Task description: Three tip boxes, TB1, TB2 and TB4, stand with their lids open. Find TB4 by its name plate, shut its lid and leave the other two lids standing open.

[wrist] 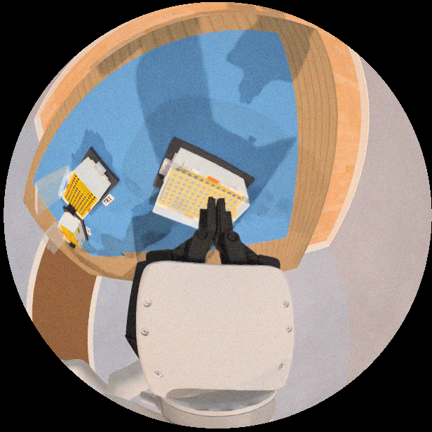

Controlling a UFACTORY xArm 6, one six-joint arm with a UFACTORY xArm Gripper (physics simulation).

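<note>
A large white tip box (pixel 200 192) stands near the middle of the wrist view; its translucent lid lies over the yellow tips, and I cannot tell whether it is fully down. Its name plate does not show. My gripper (pixel 214 207) is shut and empty, with its fingertips over the near side of this box; whether they touch the lid is unclear. TB1 (pixel 94 175), with its name plate (pixel 108 200) readable, stands at the left with its clear lid (pixel 51 184) open. A smaller-looking tip box (pixel 71 230) stands below it, lid (pixel 52 238) open; its plate (pixel 88 231) is too small to read.
The boxes stand on a blue mat (pixel 240 115) with a wooden border (pixel 317 135). Dark bases or holders lie under the boxes. Shadows fall across the mat. A brown surface (pixel 62 300) shows at the lower left, beyond the border.
</note>
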